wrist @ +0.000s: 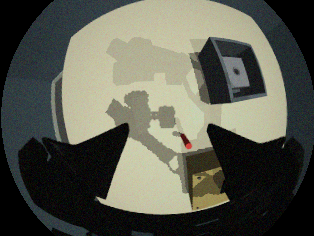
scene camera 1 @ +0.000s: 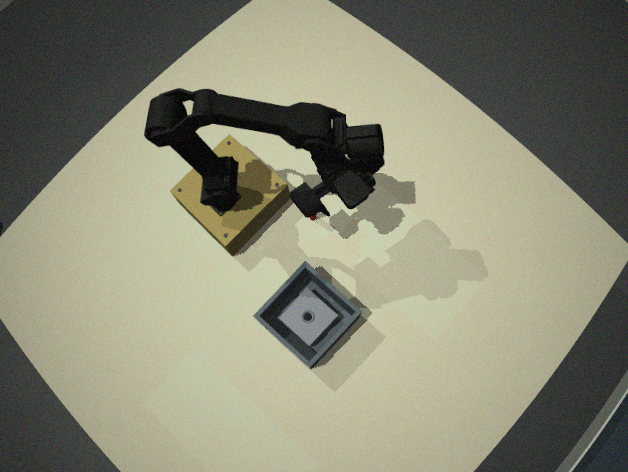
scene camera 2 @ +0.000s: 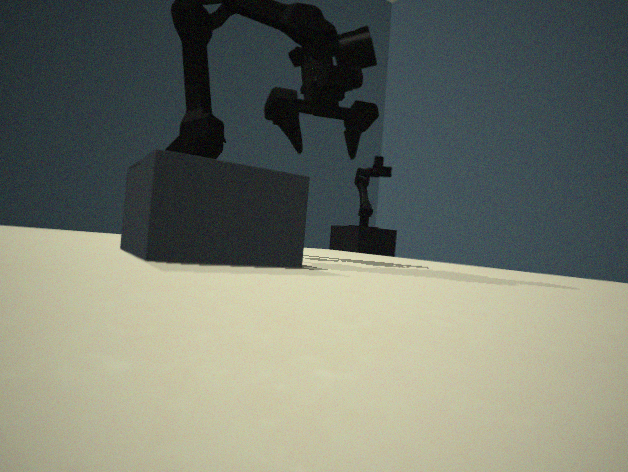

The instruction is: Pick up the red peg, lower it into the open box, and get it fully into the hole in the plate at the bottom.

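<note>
There is a grey box here, and a plate. I can see my gripper as well, and both the wrist view and scene camera 1 show it too.
</note>
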